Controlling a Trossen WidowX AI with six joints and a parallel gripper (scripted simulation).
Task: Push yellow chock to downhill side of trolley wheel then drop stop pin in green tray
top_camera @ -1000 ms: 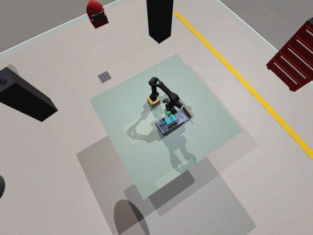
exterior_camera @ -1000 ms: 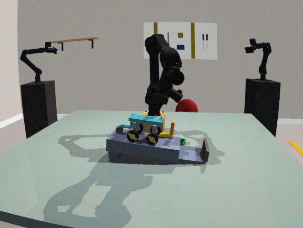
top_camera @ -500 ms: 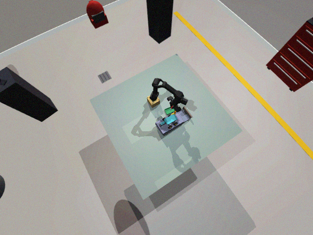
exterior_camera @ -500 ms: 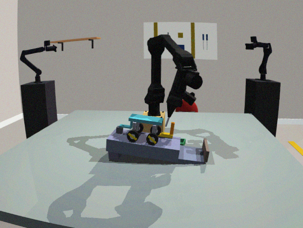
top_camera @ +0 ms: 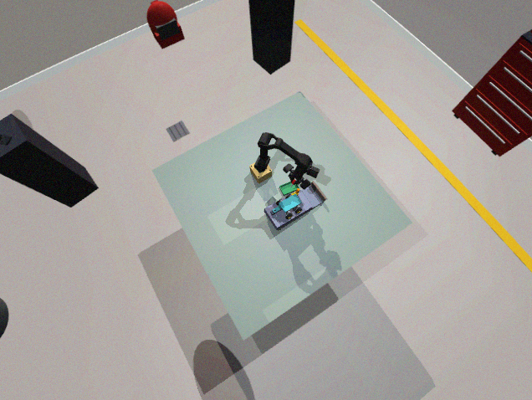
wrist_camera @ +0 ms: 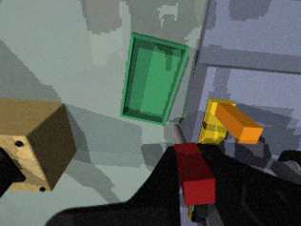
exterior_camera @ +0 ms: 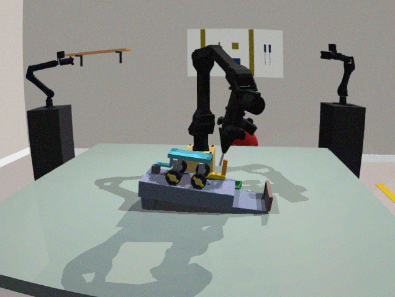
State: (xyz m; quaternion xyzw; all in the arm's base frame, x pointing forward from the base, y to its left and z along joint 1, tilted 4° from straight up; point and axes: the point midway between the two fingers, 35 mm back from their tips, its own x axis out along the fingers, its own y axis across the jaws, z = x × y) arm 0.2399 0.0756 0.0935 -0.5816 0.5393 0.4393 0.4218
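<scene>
Now: the red-headed stop pin right at my gripper tip. Round my gripper tip: purple ramp: 110 mm to the right, 90 mm below, 90 mm ahead; then trolley: 110 mm to the right, 90 mm ahead, 30 mm below; then yellow chock: 50 mm below, 50 mm ahead, 20 mm to the right.
</scene>
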